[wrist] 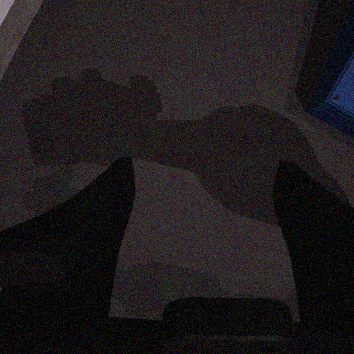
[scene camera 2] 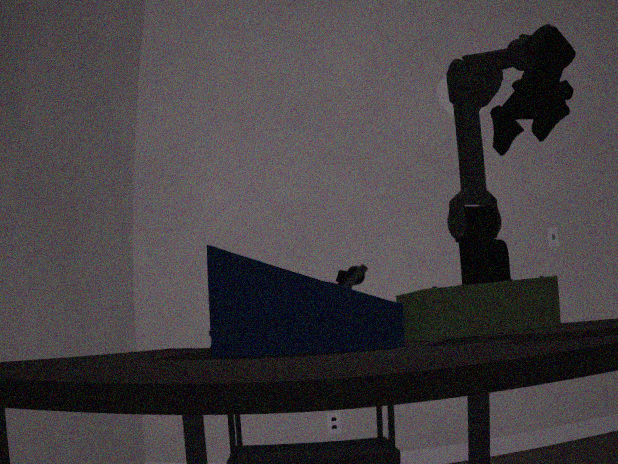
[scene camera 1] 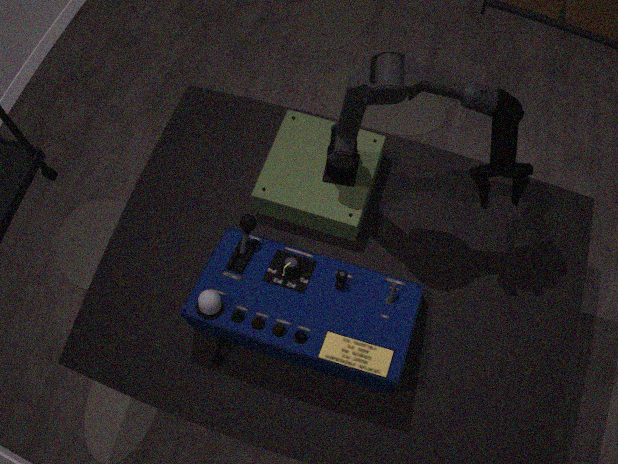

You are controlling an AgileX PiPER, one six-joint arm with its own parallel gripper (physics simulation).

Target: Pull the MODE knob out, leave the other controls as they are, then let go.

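The blue control panel (scene camera 1: 345, 312) (scene camera 2: 300, 320) (wrist: 344, 95) stands on the dark table. It has a small dark knob (scene camera 1: 341, 279) right of centre, and a rotary knob (scene camera 1: 290, 264) with a pale pointer on a black dial plate. The labels are too blurred to read, so I cannot tell by name which is the MODE knob, nor how far out it stands. My gripper (scene camera 1: 500, 204) (scene camera 2: 521, 146) (wrist: 204, 175) is open and empty, high above the table, to the right of the panel in the first scene view and apart from it.
On the panel are a black-balled lever (scene camera 1: 247, 223), a white dome (scene camera 1: 209, 302), several dark round buttons (scene camera 1: 258, 322), a toggle (scene camera 1: 393, 293) and a yellow label (scene camera 1: 356, 354). The arm stands on a green base block (scene camera 1: 300, 165) (scene camera 2: 480, 310) behind the panel.
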